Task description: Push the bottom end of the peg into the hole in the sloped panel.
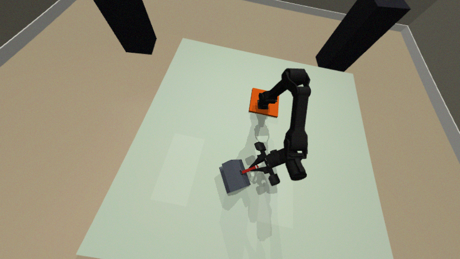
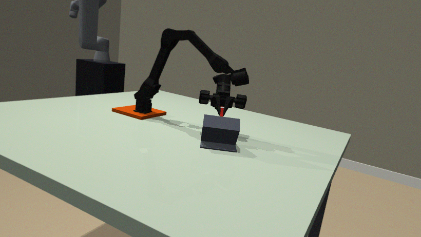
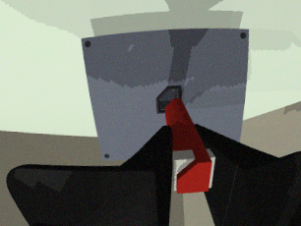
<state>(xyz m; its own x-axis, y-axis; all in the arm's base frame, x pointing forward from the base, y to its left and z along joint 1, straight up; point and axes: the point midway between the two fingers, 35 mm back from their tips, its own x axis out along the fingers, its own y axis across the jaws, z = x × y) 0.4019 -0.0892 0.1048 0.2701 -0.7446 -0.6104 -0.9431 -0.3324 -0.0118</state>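
Now: gripper tip 6 cm to the left of the grey sloped panel, 5 cm above it and 2 cm short of it. Round my gripper tip: red peg (1 cm to the left, 1 cm above).
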